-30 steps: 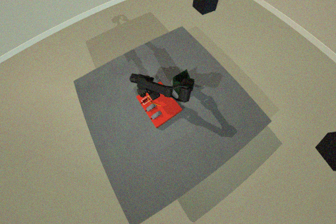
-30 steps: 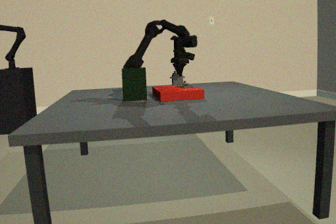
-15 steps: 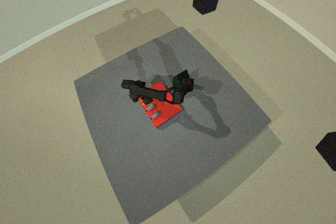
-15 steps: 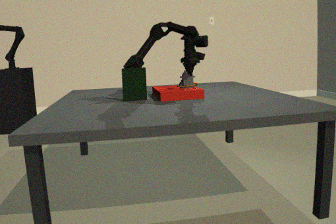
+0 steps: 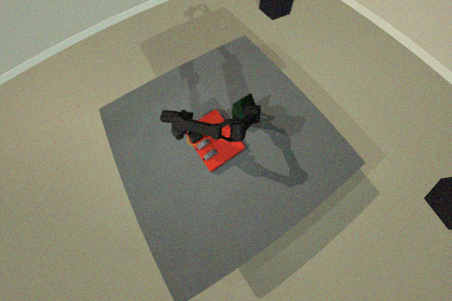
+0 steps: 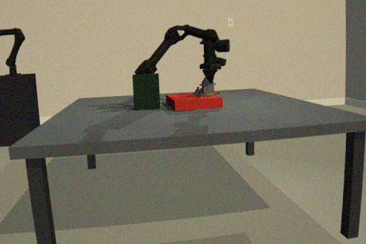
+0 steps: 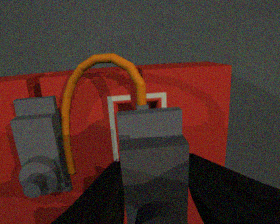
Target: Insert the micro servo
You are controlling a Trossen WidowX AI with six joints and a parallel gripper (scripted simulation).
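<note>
The red deck lies 13 cm behind my gripper tip, 9 cm below it and 6 cm to the left of it.
</note>
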